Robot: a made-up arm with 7 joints. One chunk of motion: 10 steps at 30 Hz.
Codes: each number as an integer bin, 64 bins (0 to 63) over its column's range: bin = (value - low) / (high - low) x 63, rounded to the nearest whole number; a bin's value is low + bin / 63 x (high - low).
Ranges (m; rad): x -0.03..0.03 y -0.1..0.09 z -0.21..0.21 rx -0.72..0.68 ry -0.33..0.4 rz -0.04..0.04
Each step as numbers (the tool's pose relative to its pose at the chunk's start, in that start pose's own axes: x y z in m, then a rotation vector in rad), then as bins.
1 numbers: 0.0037 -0.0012 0.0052 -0.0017 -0.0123 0.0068
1 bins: 35 33 32 32 27 37
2 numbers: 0.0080 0.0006 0.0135 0.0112 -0.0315 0.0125
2 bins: 40 33 34 33 26 41
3 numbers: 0.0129 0.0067 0.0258 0.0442 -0.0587 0.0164
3 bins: 45 35 35 34 23 44
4 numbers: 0.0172 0.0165 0.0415 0.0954 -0.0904 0.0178
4 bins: 50 39 38 37 21 46
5 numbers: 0.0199 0.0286 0.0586 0.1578 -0.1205 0.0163
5 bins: 52 43 40 40 18 44
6 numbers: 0.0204 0.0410 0.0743 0.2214 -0.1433 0.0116
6 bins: 53 47 43 42 16 41
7 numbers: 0.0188 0.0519 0.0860 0.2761 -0.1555 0.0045
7 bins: 51 50 44 45 15 35
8 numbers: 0.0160 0.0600 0.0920 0.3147 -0.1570 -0.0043
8 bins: 48 53 45 47 15 28
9 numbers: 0.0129 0.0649 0.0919 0.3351 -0.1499 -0.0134
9 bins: 45 55 45 47 16 21
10 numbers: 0.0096 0.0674 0.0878 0.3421 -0.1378 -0.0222
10 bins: 42 56 45 48 17 14
